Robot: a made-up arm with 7 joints. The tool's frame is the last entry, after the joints.
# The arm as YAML. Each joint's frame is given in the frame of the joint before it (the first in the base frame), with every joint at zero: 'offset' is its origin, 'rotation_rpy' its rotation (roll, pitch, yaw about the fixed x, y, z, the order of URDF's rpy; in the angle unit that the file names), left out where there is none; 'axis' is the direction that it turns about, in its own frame. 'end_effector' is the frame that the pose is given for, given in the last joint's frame.
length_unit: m
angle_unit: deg
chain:
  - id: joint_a
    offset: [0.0, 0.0, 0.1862]
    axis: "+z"
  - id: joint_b
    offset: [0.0, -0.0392, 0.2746]
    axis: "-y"
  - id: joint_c
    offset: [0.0, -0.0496, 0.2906]
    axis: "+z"
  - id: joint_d
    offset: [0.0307, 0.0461, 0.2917]
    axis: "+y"
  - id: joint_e
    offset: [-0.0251, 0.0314, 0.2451]
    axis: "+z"
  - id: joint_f
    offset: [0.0, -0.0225, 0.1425]
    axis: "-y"
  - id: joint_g
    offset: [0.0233, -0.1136, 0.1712]
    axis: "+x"
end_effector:
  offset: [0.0, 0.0, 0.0]
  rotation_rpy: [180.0, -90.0, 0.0]
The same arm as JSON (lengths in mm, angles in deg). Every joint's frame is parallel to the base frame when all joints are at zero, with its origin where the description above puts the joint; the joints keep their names.
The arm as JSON. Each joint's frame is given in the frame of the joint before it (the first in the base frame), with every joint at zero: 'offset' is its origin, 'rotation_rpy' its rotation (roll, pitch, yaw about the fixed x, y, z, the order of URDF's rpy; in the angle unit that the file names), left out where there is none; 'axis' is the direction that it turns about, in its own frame. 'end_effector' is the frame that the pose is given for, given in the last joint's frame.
{"length_unit": "mm", "angle_unit": "deg", "chain": [{"id": "joint_a", "offset": [0.0, 0.0, 186.2], "axis": [0.0, 0.0, 1.0]}, {"id": "joint_b", "offset": [0.0, -39.2, 274.6], "axis": [0.0, -1.0, 0.0]}, {"id": "joint_c", "offset": [0.0, -49.6, 290.6], "axis": [0.0, 0.0, 1.0]}, {"id": "joint_d", "offset": [30.7, 46.1, 291.7], "axis": [0.0, 1.0, 0.0]}, {"id": "joint_e", "offset": [-25.1, 31.4, 245.1], "axis": [0.0, 0.0, 1.0]}, {"id": "joint_f", "offset": [0.0, -22.5, 142.5], "axis": [0.0, -1.0, 0.0]}, {"id": "joint_g", "offset": [23.3, -113.6, 171.2], "axis": [1.0, 0.0, 0.0]}], "end_effector": {"offset": [0.0, 0.0, 0.0], "rotation_rpy": [180.0, -90.0, 0.0]}}
